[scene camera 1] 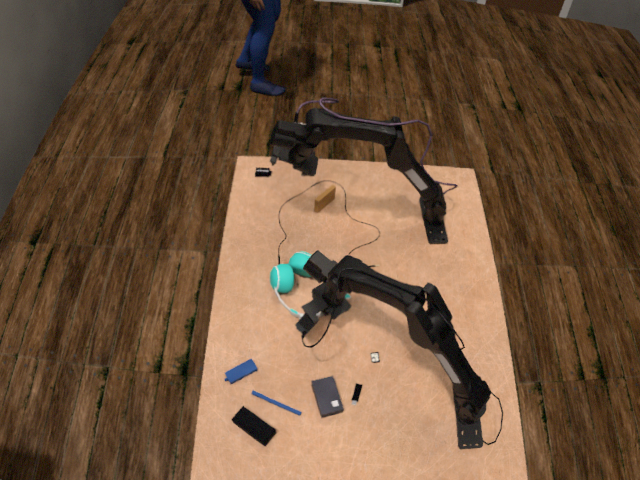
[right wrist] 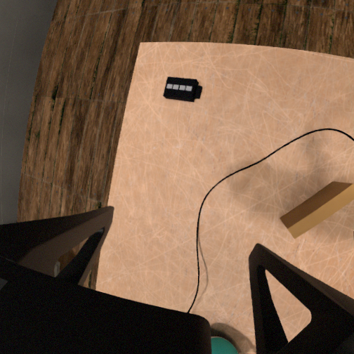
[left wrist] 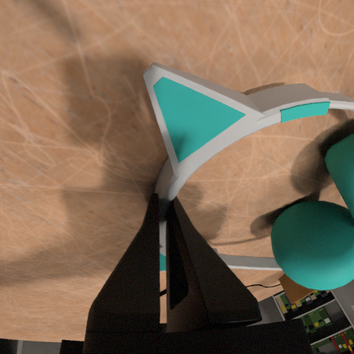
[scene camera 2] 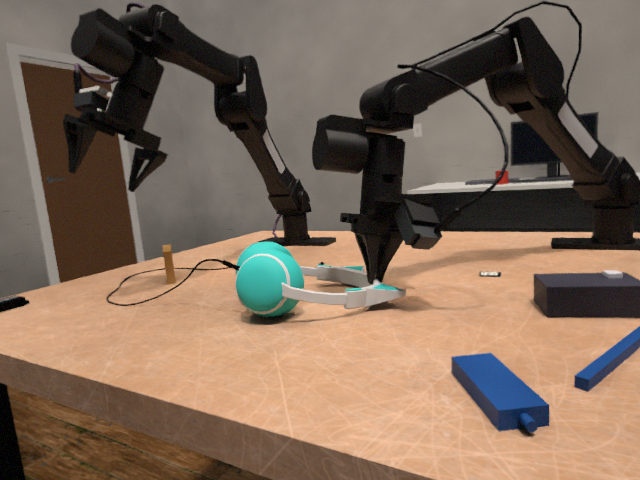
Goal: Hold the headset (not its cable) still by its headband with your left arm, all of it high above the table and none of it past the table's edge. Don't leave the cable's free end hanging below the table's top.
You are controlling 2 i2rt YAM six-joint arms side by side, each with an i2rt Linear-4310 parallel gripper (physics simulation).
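Frame: origin at the left arm's base, x ahead, y left, z up, level; centimetres.
Seen in the pictures: left gripper, between the fingertips: (scene camera 1: 324,312) (scene camera 2: 374,284); right gripper, between the fingertips: (scene camera 1: 287,169) (scene camera 2: 102,182); left arm's base, origin of its link: (scene camera 1: 467,414) (scene camera 2: 612,246); right arm's base, origin of its link: (scene camera 1: 432,220) (scene camera 2: 296,243).
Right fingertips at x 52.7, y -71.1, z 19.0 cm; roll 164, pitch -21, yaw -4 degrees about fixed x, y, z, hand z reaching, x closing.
Offsets run from my right fingertips to a thing's middle. Level surfaces: height alone.
The teal-and-white headset (scene camera 1: 282,277) (scene camera 2: 266,284) (left wrist: 315,245) lies on the table {dz -19.0 cm} (scene camera 1: 279,351) (scene camera 2: 206,361), its ear cups and cat-ear headband {dx -6.6, dy +32.0, dz -15.4 cm} (scene camera 2: 320,297) (left wrist: 225,132) low at the tabletop. My left gripper (scene camera 2: 376,279) (left wrist: 162,199) points down and is shut on the headband between the two cat ears; the arm hides its fingertips in scene camera 1. The thin black cable (scene camera 1: 345,198) (scene camera 2: 206,259) (right wrist: 198,240) loops over the table from the cups; its free end lies on the table near the left arm. My right gripper (scene camera 1: 291,167) (scene camera 2: 102,180) (right wrist: 184,233) is open and empty, high above the table.
A tan upright block {dx -12.4, dy -2.1, dz -16.0 cm} (scene camera 1: 324,199) (scene camera 2: 169,264) (right wrist: 317,210) stands inside the cable's loop. A small black item {dx +9.5, dy -15.7, dz -18.3 cm} (scene camera 1: 262,172) (right wrist: 181,89) lies near the table corner. A blue stick drive {dx +10.6, dy +59.4, dz -18.3 cm} (scene camera 1: 240,371) (scene camera 2: 498,390), blue bar {dx +0.1, dy +67.8, dz -18.5 cm} (scene camera 1: 276,403), black slab {dx +5.5, dy +75.0, dz -17.3 cm} (scene camera 1: 253,426) and dark box {dx -13.5, dy +65.9, dz -17.0 cm} (scene camera 1: 327,396) lie lower down.
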